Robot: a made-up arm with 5 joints.
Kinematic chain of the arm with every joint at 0, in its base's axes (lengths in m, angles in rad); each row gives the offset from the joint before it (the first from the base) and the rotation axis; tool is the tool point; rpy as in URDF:
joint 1: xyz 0 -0.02 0.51 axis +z
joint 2: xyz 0.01 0 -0.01 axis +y
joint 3: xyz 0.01 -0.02 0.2 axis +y
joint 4: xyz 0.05 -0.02 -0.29 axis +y
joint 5: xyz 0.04 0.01 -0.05 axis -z
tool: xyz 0.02 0 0 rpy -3.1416 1.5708 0
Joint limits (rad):
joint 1: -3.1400..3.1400
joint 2: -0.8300..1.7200
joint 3: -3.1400..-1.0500
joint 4: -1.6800..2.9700
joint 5: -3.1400..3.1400
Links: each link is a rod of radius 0.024 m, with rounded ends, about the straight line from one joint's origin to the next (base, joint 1, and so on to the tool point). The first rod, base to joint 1, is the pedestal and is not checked.
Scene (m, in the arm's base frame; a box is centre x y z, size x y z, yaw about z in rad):
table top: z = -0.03
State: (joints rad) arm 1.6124 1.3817 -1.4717 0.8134 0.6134
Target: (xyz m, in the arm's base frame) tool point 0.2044 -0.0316 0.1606
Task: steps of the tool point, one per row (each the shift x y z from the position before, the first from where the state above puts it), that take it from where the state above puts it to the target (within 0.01 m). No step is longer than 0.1 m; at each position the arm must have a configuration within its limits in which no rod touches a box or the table.
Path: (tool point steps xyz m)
1: 0.0792 -0.0388 -0.0036
2: 0.0596 -0.0581 -0.0026
3: 0.0362 -0.0694 -0.0016
4: 0.0115 -0.0725 -0.0006
5: -0.0114 -0.0676 0.0003

